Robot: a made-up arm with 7 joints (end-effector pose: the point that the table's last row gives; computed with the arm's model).
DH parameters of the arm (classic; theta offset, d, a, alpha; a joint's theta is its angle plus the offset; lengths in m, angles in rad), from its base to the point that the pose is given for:
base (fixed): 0 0 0 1.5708
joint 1: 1.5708 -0.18 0 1.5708
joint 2: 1.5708 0 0 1.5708
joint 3: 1.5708 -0.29 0 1.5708
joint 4: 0 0 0 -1.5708
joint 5: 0 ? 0 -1.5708
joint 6: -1.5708 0 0 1.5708
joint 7: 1.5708 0 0 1.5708
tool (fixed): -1.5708 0 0 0
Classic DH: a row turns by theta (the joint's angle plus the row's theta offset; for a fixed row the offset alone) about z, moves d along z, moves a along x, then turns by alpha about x.
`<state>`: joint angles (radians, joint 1 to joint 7).
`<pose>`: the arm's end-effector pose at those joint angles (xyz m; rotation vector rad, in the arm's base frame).
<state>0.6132 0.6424 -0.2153 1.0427 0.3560 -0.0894 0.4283</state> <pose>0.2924 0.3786 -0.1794 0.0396 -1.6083 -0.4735</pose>
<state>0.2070 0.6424 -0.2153 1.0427 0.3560 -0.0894 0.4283</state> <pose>0.1977 0.3786 -0.2803 -0.0540 -1.2096 -0.4490</pose>
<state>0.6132 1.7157 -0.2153 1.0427 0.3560 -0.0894 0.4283</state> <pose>0.0972 0.5515 0.0980 1.1557 -1.1912 -0.6459</pose>
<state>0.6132 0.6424 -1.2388 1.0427 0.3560 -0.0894 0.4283</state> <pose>0.2534 0.2971 -0.2813 -0.2743 -0.8483 -1.2452</pose>
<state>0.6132 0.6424 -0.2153 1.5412 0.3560 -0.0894 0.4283</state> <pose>0.2762 0.3291 -0.1194 -0.0527 -1.9881 -0.8004</pose>
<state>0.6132 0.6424 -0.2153 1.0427 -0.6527 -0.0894 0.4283</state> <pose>0.2924 0.3786 -0.1794 0.7782 -1.0825 -1.1507</pose>
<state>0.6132 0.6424 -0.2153 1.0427 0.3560 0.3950 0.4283</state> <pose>0.2924 0.3786 -0.1794 -0.0174 -1.1650 -0.2835</pose>
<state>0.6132 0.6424 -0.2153 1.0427 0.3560 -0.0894 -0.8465</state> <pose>0.2924 0.3786 -0.1794 0.9848 -1.6688 0.6111</pose>
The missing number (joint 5, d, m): -0.161
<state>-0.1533 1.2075 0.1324 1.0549 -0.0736 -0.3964 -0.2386</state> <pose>0.1198 0.5319 -0.1339 1.2045 -1.2918 -0.7871</pose>
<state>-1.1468 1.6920 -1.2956 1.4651 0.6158 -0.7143 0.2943</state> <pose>-0.0877 0.5034 -0.0873 -0.8321 0.3755 -0.8080</pose>
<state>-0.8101 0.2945 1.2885 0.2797 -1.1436 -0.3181 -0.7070</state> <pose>-0.2908 0.3499 -0.2938 1.2386 0.2873 -0.3185</pose>
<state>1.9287 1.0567 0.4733 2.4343 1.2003 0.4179 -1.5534</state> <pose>0.0057 0.3494 0.1015 0.3667 2.1128 -1.1890</pose>
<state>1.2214 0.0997 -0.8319 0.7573 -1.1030 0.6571 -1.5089</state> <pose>0.4137 0.1392 -0.0714 -2.2109 1.7396 -0.0676</pose>
